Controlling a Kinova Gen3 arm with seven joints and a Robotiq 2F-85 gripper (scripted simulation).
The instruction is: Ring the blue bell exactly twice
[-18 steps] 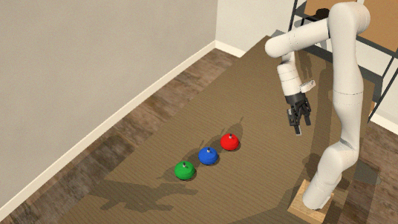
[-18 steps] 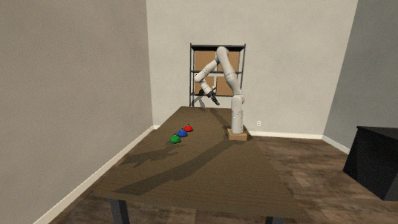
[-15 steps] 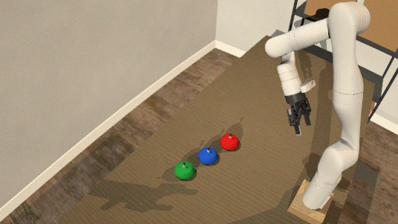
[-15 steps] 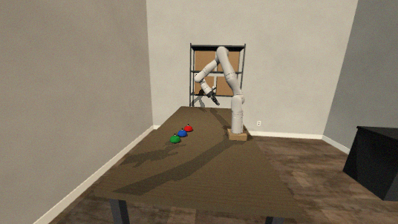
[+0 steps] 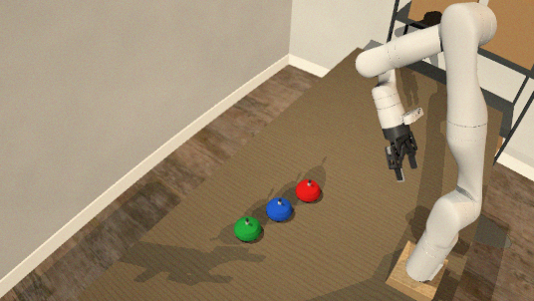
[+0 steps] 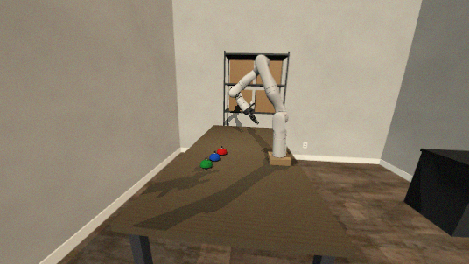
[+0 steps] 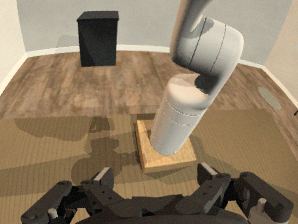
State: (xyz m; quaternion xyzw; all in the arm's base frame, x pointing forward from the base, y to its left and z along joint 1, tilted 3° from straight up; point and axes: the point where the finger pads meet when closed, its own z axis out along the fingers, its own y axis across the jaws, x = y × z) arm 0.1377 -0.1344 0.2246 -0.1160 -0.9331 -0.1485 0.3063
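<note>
My gripper is now 330 mm short of the blue bell, 100 mm to the right of it and 220 mm above it. The rest, counted from my hand: red bell 280 mm ahead, 20 mm to the right, 220 mm below; green bell 390 mm ahead, 210 mm to the left, 220 mm below.
</note>
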